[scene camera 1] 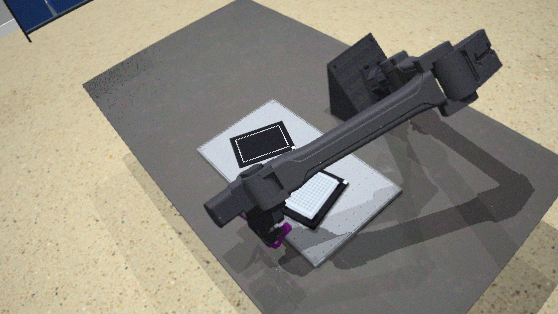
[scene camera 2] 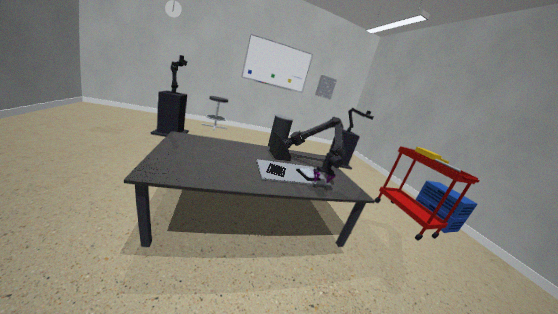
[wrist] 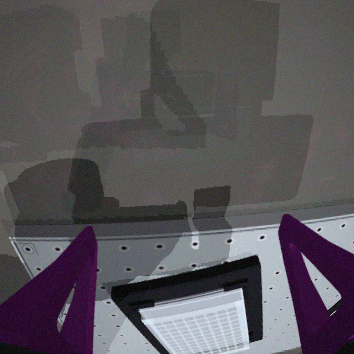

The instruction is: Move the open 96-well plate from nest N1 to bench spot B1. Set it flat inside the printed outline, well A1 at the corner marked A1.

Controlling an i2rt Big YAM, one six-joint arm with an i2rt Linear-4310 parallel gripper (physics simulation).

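Where they show: gripper, between the fingertips: (scene camera 1: 264,233) (scene camera 2: 320,182) (wrist: 189,230); arm's base, origin of its link: (scene camera 1: 376,82) (scene camera 2: 283,145).
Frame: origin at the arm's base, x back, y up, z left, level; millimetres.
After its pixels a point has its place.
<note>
The white 96-well plate (scene camera 1: 314,196) {y -55, x -365, z 171 mm} (wrist: 200,325) {y -55, x -389, z 160 mm} lies flat in nest N1, a black frame (scene camera 1: 320,218) {y -69, x -388, z 224 mm} (wrist: 255,300) {y -68, x -405, z 110 mm} with a white corner mark (scene camera 1: 345,182) {y -68, x -273, z 180 mm}. The arm hides part of the plate in scene camera 1, and the wrist view cuts it off at the bottom. Bench spot B1, a black pad (scene camera 1: 262,144) {y -78, x -362, z -88 mm} (scene camera 2: 276,170) {y -78, x -376, z -96 mm} with a white outline, has a white mark (scene camera 1: 293,148) {y -78, x -302, z -15 mm} at its right corner. My gripper (scene camera 1: 259,232) {y -42, x -523, z 189 mm} (scene camera 2: 324,177) {y -42, x -523, z 189 mm} (wrist: 189,230) {y -42, x -523, z 189 mm} is open and empty, above the board's edge beside the nest. Its purple fingers stand wide apart, with the plate low between them in the wrist view.
The nest and B1 are on a light perforated board (scene camera 1: 370,187) {y -79, x -229, z 227 mm} (scene camera 2: 265,175) {y -79, x -478, z -185 mm} (wrist: 175,255) {y -79, x -459, z 186 mm} on the dark table (scene camera 1: 165,100) {y -93, x -509, z -525 mm} (scene camera 2: 210,155) {y -93, x -281, z -577 mm}. The arm reaches across the board between B1 and the nest in scene camera 1. A black angled block (scene camera 1: 350,75) {y 47, x -71, z -32 mm} (scene camera 2: 280,135) {y 89, x -81, z -74 mm} stands behind the board.
</note>
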